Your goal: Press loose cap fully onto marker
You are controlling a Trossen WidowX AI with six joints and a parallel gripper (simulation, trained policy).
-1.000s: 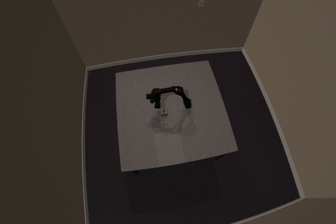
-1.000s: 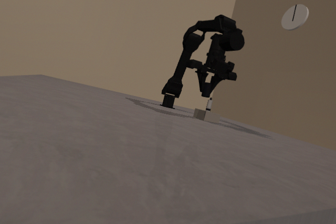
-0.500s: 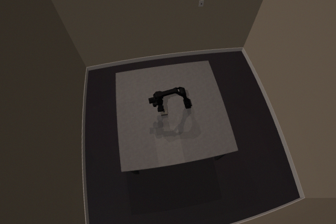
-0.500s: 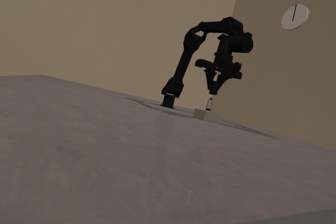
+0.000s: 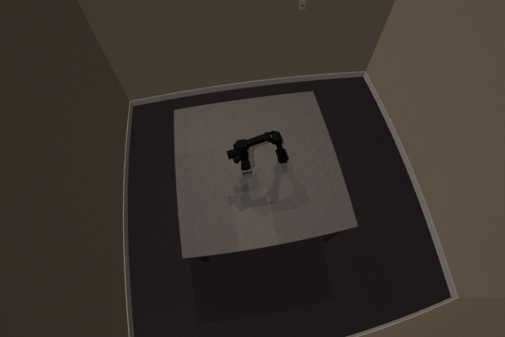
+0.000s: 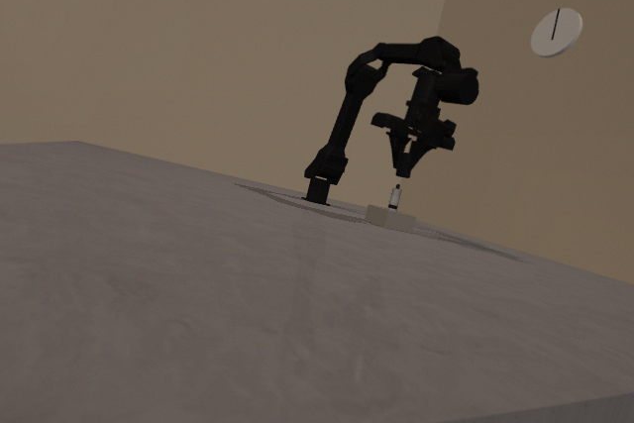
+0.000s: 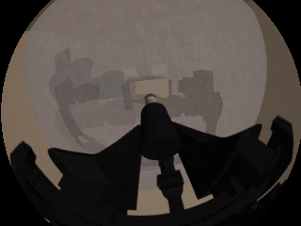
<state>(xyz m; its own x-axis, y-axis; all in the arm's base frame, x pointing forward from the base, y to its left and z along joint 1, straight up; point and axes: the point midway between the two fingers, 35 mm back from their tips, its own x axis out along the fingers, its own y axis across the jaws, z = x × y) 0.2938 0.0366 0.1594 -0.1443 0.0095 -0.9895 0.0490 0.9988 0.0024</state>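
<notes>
The holder block is 110 mm below my gripper tip. Round my gripper tip: black cap 10 mm ahead, 10 mm above.
</notes>
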